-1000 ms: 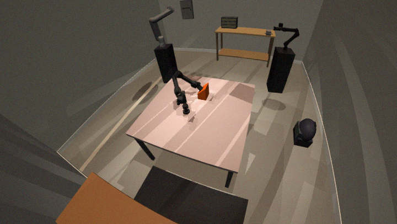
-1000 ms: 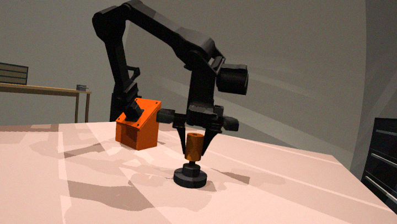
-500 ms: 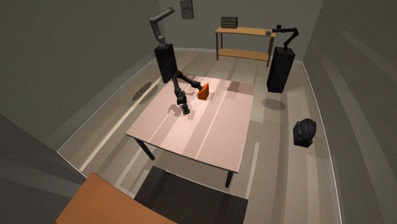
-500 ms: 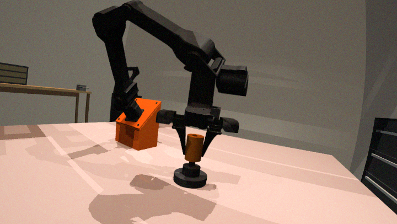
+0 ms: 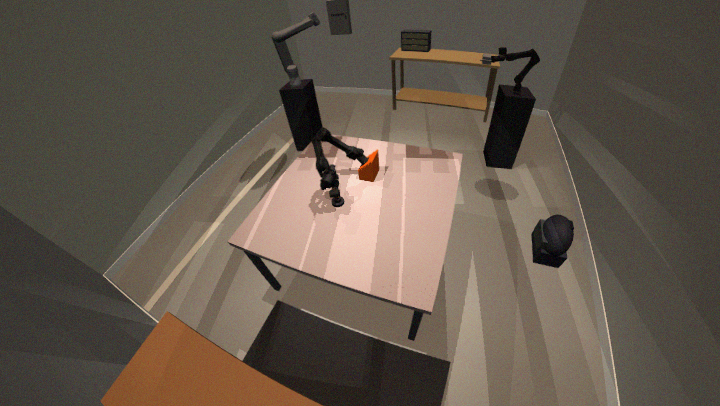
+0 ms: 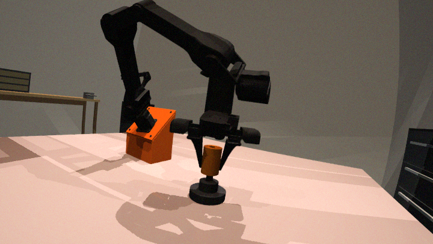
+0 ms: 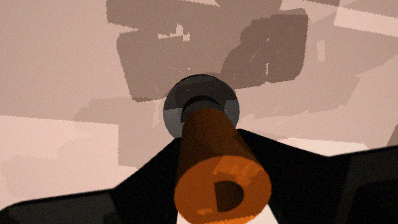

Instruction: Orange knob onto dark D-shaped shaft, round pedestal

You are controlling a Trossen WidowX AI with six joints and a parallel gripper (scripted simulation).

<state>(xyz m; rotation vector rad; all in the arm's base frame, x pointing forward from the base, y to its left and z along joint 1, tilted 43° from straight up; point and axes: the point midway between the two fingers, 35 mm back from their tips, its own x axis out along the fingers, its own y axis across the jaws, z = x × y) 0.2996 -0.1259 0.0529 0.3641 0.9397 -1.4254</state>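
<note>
Right now the orange knob is 2 cm above my gripper tip. Round my gripper tip: dark round pedestal: 4 cm below.
</note>
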